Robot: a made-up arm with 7 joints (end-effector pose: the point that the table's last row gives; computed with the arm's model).
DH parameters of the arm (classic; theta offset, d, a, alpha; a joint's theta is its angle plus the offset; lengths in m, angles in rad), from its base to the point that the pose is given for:
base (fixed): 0 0 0 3.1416
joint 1: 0 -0.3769 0 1.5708
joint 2: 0 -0.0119 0 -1.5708
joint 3: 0 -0.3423 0 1.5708
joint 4: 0 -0.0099 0 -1.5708
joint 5: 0 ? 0 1.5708
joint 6: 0 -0.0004 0 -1.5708
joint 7: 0 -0.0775 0 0
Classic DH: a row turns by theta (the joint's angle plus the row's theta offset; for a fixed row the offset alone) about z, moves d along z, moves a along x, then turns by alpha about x.
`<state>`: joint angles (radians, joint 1 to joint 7).
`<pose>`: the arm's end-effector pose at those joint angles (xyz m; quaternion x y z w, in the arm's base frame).
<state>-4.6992 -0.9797 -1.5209 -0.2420 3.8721 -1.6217 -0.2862</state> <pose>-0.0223 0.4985 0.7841 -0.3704 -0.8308 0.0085 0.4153</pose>
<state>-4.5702 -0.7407 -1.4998 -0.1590 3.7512 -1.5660 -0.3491</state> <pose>0.0562 0.3912 0.8906 -0.3453 -0.8015 -0.0915 0.4795</pose>
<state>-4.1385 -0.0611 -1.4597 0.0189 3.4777 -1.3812 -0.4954</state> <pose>0.0501 -0.0361 1.0306 -0.2200 -0.7415 -0.4185 0.4760</pose>
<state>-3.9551 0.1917 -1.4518 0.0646 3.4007 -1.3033 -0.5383</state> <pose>-0.0565 -0.1715 1.0116 -0.1716 -0.7324 -0.5288 0.3931</pose>
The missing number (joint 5, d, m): -0.2968
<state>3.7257 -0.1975 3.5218 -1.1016 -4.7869 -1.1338 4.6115</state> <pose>-0.0294 0.2325 0.9034 0.5815 -0.4801 0.0807 0.6518</pose>
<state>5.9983 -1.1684 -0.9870 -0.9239 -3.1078 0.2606 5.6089</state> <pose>-0.4701 -0.4235 0.4427 -0.5718 0.0927 -0.1424 0.8026</pose>
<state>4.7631 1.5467 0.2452 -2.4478 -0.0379 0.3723 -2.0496</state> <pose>-0.0381 0.0726 0.6308 -0.2464 0.9253 0.2145 0.1928</pose>
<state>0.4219 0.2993 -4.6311 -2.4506 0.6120 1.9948 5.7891</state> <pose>0.1018 0.1787 0.5538 0.8229 -0.5241 0.1484 0.1618</pose>
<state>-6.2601 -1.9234 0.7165 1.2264 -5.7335 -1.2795 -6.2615</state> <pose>-0.5614 -0.1606 0.4158 -0.5429 0.4561 -0.6767 0.1981</pose>
